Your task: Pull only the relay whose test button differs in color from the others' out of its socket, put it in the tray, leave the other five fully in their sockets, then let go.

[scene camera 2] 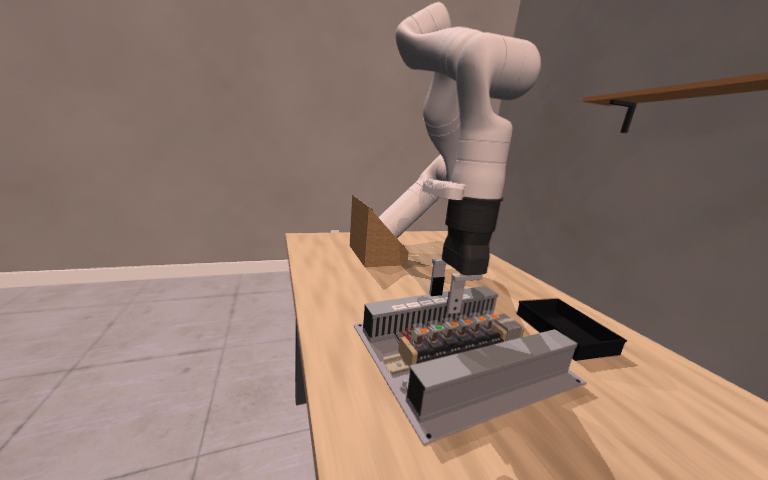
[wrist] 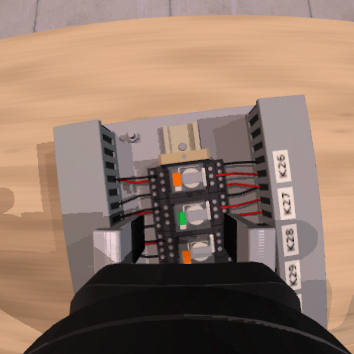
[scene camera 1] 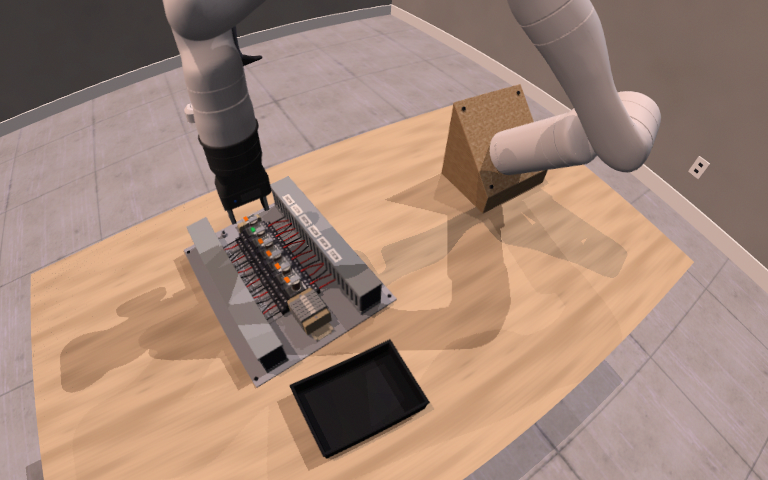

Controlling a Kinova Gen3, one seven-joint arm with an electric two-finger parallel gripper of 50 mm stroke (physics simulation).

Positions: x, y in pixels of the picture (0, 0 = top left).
Labels:
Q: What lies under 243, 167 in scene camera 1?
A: My gripper.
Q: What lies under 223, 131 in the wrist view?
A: A grey panel plate.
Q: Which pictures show my gripper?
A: Scene camera 2, the wrist view and scene camera 1: all of them.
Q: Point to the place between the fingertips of my gripper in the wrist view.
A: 183, 231

